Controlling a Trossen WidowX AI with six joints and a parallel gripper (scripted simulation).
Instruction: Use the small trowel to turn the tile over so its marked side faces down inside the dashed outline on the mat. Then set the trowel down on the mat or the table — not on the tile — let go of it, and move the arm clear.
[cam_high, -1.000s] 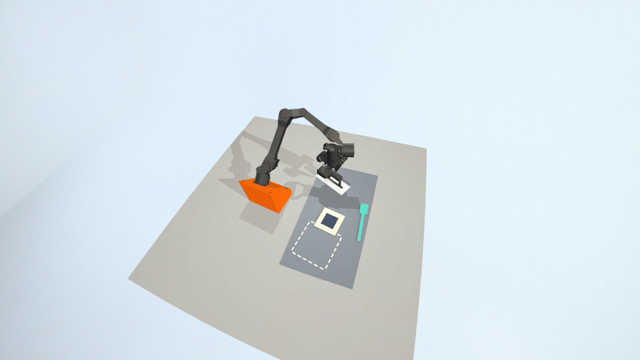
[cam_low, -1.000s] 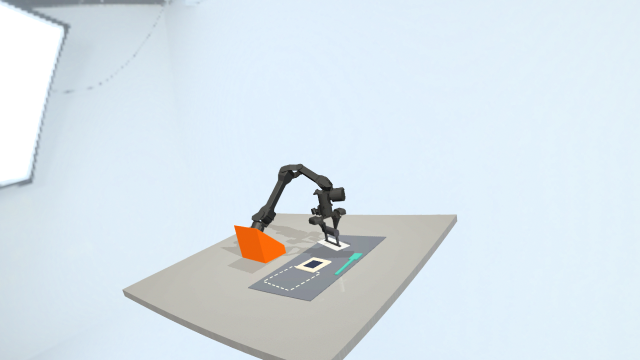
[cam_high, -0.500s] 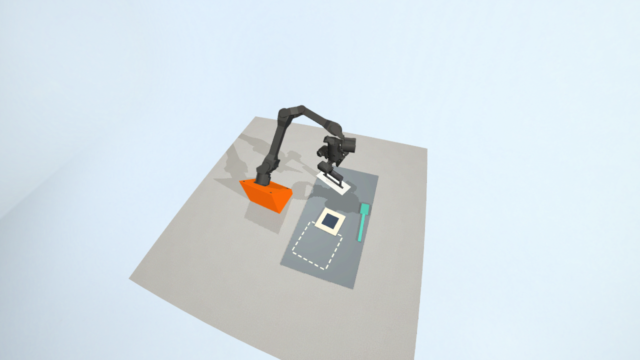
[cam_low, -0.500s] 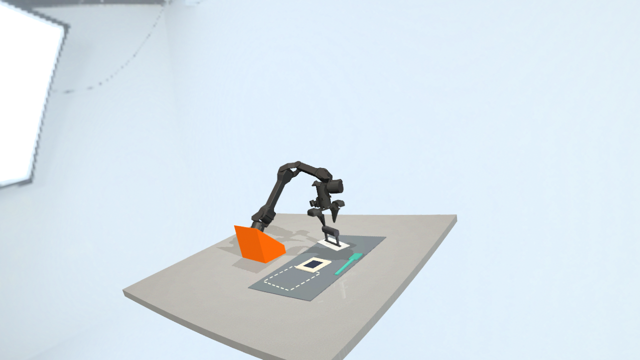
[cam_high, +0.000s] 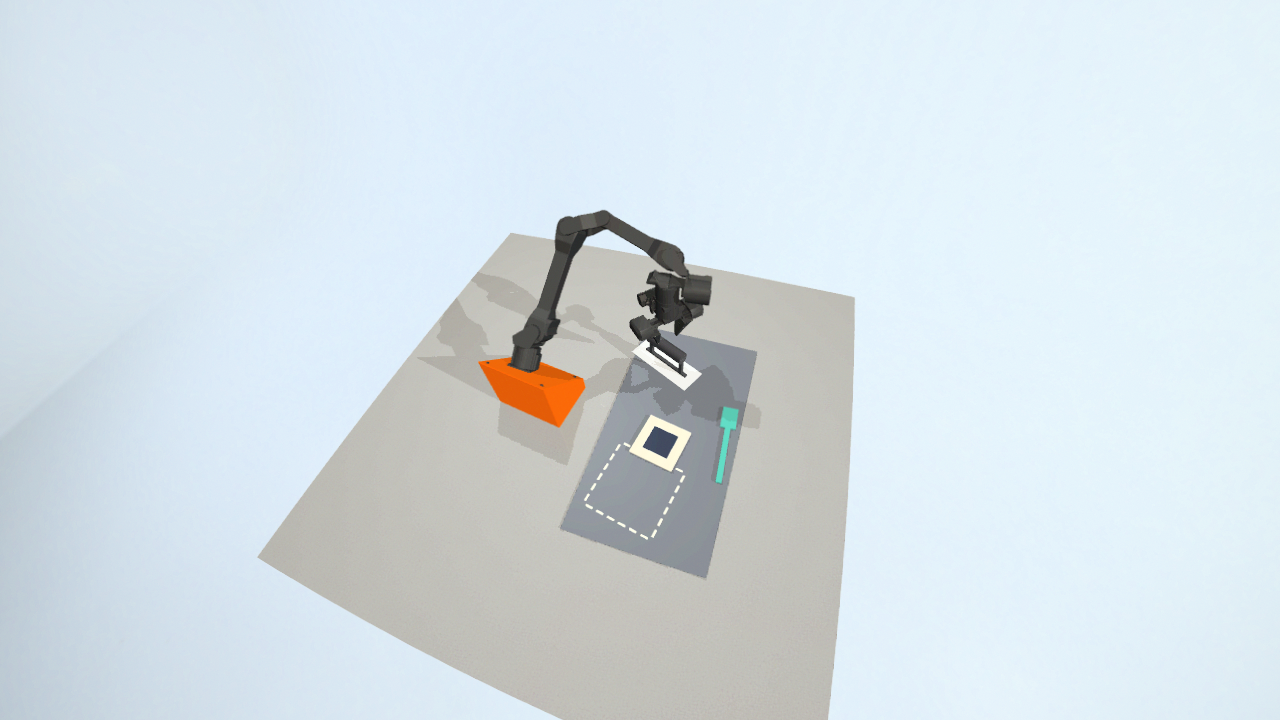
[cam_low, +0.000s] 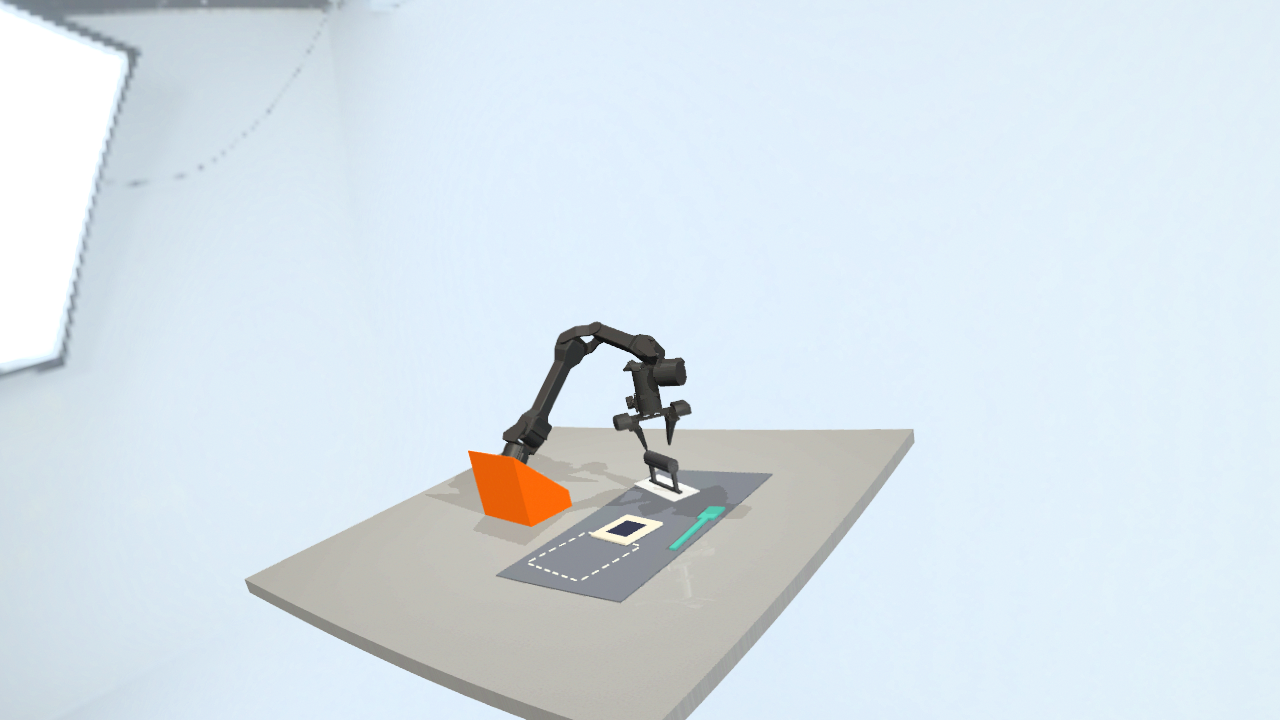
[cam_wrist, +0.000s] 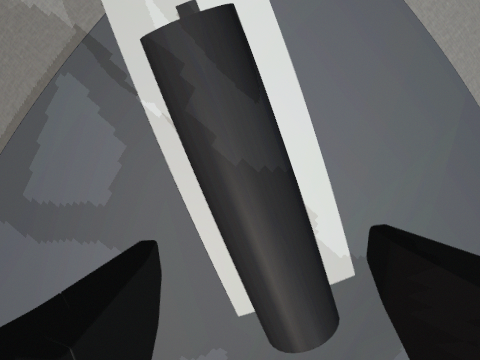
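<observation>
Now: gripper tip 70 mm above the white-bladed tool, 20 mm past it and 10 mm to the right of it. From my gripper tip the other things lie so: tile: 250 mm to the right, 100 mm below, 50 mm ahead; then grey mat: 200 mm to the right, 130 mm below, 70 mm ahead; then teal trowel: 210 mm ahead, 180 mm to the right, 100 mm below.
</observation>
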